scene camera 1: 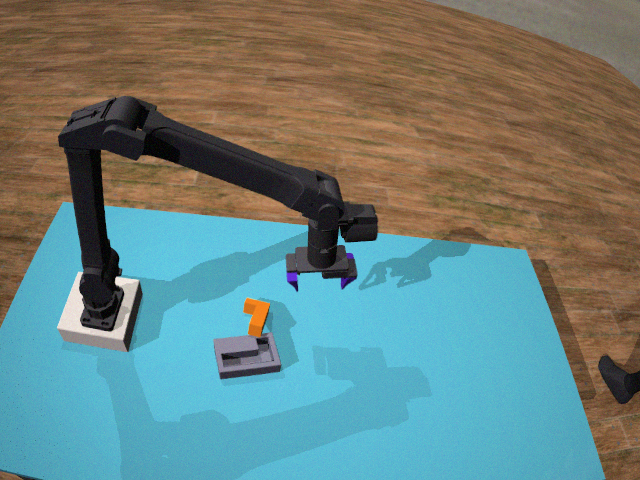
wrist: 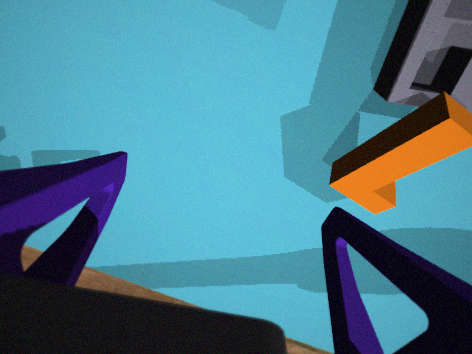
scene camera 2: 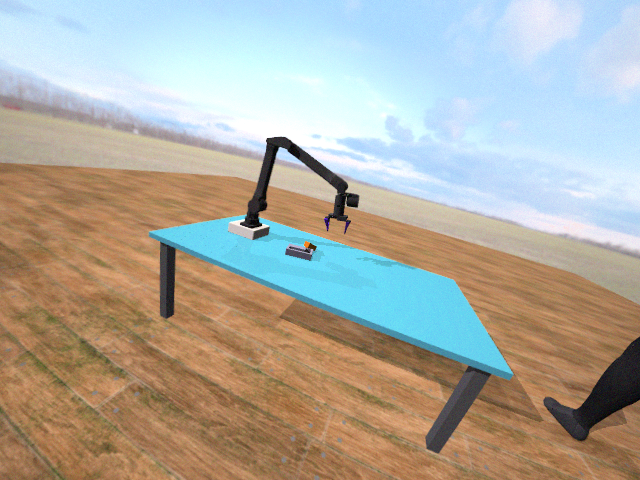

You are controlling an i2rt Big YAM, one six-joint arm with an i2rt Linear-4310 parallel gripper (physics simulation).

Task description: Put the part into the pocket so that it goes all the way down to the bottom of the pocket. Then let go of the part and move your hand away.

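Frame: origin at the arm's base, x right, y ahead, z up, level; centimetres.
Seen in the pictures: gripper, fingertip midpoint: [scene camera 1: 319, 288] [wrist: 233, 192] [scene camera 2: 336, 232]; arm's base at its link origin: [scene camera 1: 103, 308] [scene camera 2: 251, 225].
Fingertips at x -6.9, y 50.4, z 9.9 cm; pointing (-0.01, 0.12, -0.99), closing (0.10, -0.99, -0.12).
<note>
Pixels of each thing's top centre, then the offset from my fingertips to it. "pt": a spot on its surface instead. Level surfaces: height alone.
- orange L-shaped part at its top centre: [wrist: 421, 186] [scene camera 1: 253, 308] [scene camera 2: 309, 239] dx +1.2, dy -13.8, dz -8.5 cm
- grey block at its top centre: [scene camera 1: 246, 351] [scene camera 2: 300, 248] dx +11.1, dy -14.5, dz -12.0 cm
- pocket at a spot on its surface: [scene camera 1: 264, 353] pt dx +9.2, dy -10.4, dz -15.0 cm
- blue table at its surface level: dz -15.5 cm
The orange L-shaped part [scene camera 1: 260, 316] [scene camera 2: 310, 245] [wrist: 410, 152] is behind the grey block [scene camera 1: 250, 370] [scene camera 2: 298, 253] [wrist: 406, 75] that has the L-shaped pocket. The part looks tilted, with the end of its long arm at the block's back edge in scene camera 1; whether it rests on that edge I cannot tell. The pocket [scene camera 1: 264, 353] is open on top and the part is outside it. My gripper [scene camera 1: 319, 288] [scene camera 2: 336, 231] [wrist: 233, 192] is open and empty, pointing down, well above the table and to the right of the part in scene camera 1.
The blue table [scene camera 1: 465, 361] [scene camera 2: 403, 304] carries the arm's white base block [scene camera 1: 93, 338] [scene camera 2: 240, 228] to the left of the grey block. Shadows of the arm lie across the table. A person's dark foot [scene camera 1: 617, 379] [scene camera 2: 568, 419] stands on the floor beyond the table's right edge.
</note>
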